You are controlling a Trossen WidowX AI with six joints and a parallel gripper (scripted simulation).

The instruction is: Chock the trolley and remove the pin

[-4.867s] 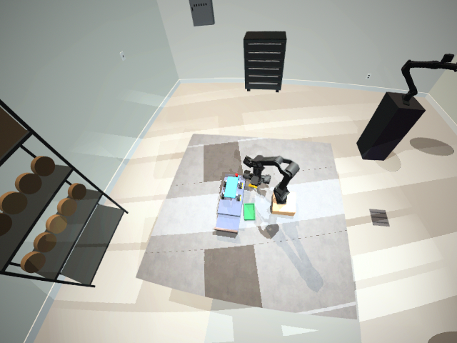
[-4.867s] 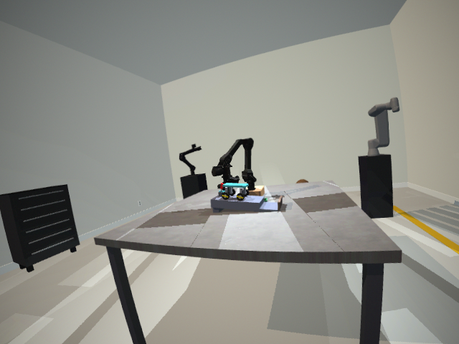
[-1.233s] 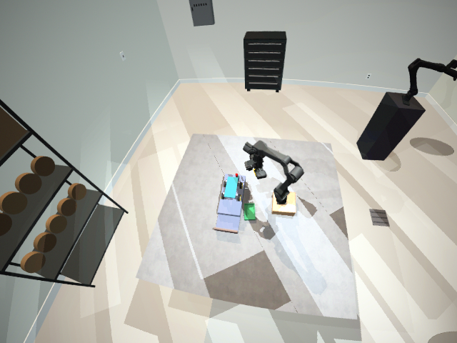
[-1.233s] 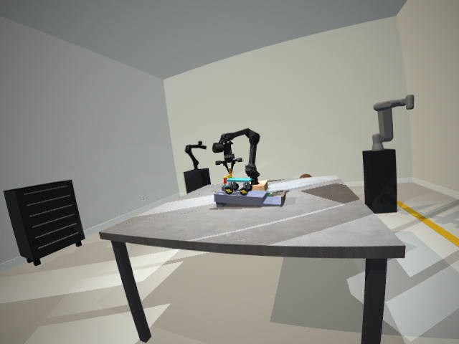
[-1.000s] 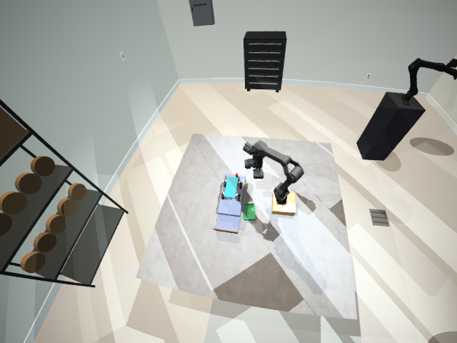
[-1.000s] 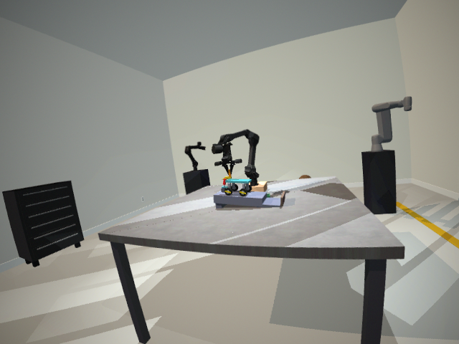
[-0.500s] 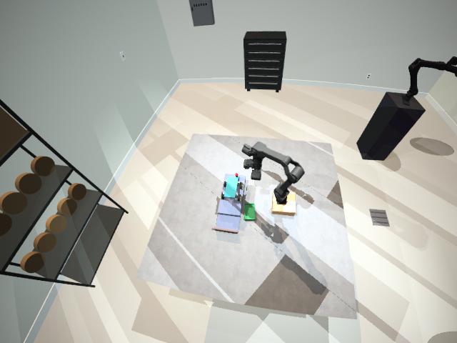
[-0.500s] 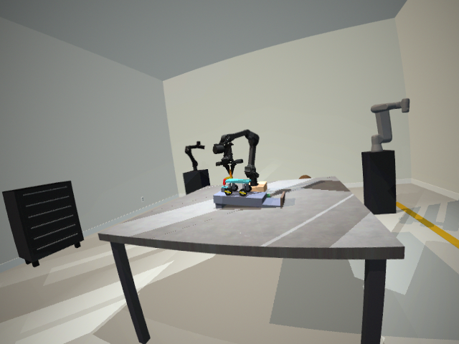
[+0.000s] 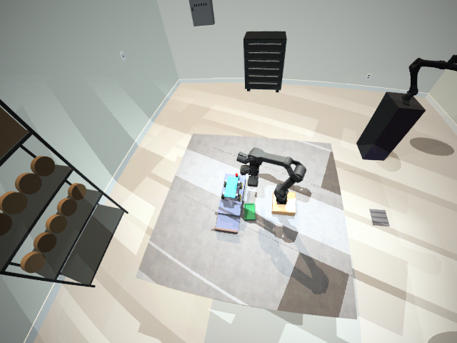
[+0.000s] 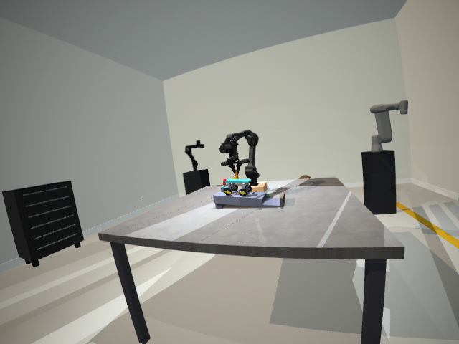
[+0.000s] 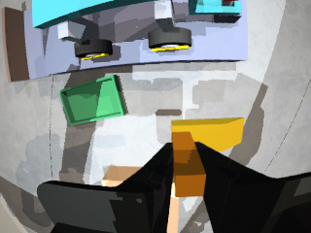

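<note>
Now: the red-headed stop pin 120 mm ahead of my gripper tip, 60 mm to the right of it and 40 mm below it. Round my gripper tip: yellow chock: 20 mm to the right, 10 mm below; then trolley: 140 mm ahead, 40 mm to the left, 60 mm below; then blue-grey ramp: 140 mm ahead, 50 mm to the left, 120 mm below.
</note>
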